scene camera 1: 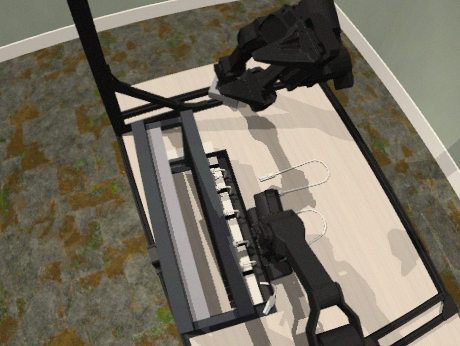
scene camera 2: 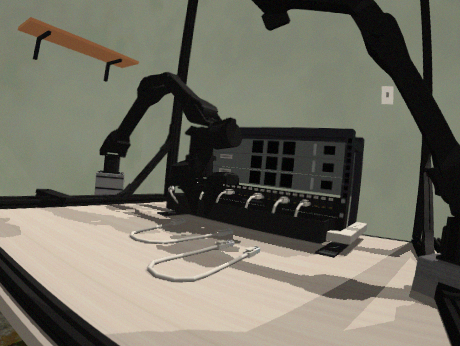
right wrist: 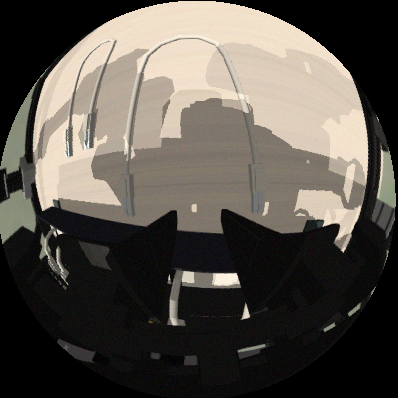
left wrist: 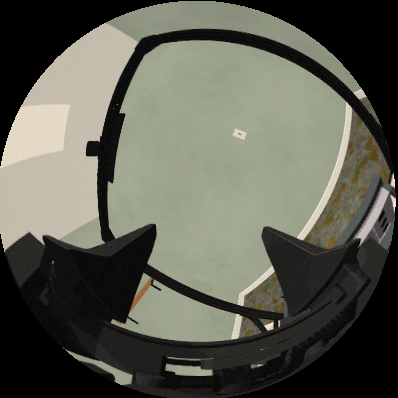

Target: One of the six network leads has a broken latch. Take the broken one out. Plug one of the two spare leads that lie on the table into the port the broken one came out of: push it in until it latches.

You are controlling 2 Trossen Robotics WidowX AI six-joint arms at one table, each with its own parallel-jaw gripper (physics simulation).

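Frame: origin at the left arm's base, x left, y ahead, z down, level; centimetres.
Where they show: left gripper, between the fingertips: (scene camera 1: 234, 75) (left wrist: 211, 231); right gripper, between the fingertips: (scene camera 2: 200, 215) (right wrist: 198, 214); left arm's base, origin of its link: (right wrist: 20, 178); right arm's base, origin of its link: (scene camera 2: 111, 172).
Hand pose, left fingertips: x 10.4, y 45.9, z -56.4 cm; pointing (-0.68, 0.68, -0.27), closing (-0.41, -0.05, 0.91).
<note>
Each offset is from my left fingertips to the top centre of the thing. "*": to the spot under its first point.
Leads plugged in a row in the dark network panel (scene camera 2: 260, 218) curve down from their ports; I cannot tell which has the broken latch. One spare lead {* dx +9.7, dy -18.1, dz +60.7 cm} (scene camera 1: 265, 178) (scene camera 2: 253, 251) (right wrist: 89, 131) lies in a U on the table. The other spare lead (scene camera 1: 325, 226) (scene camera 2: 172, 242) (right wrist: 256, 180) lies nearer my right gripper. My right gripper (right wrist: 198, 214) is at the panel, partly open. A plugged lead {dx +9.4, dy +4.1, dz +53.6 cm} (right wrist: 174, 300) shows between its fingers, near the left-hand finger in the picture, with a gap on its other side. My left gripper (left wrist: 211, 231) is wide open and empty, held high away from the panel.
The rack frame (scene camera 1: 212, 200) (scene camera 2: 300, 132) stands above the row of ports. A white block (scene camera 2: 350, 232) lies beside the rack, above a black pad {* dx -7.9, dy -20.1, dz +61.0 cm} (scene camera 2: 332, 249). Black rails edge the table. Neighbouring leads {dx +0.3, dy -8.9, dz +52.6 cm} (right wrist: 55, 255) stand close to the right gripper.
</note>
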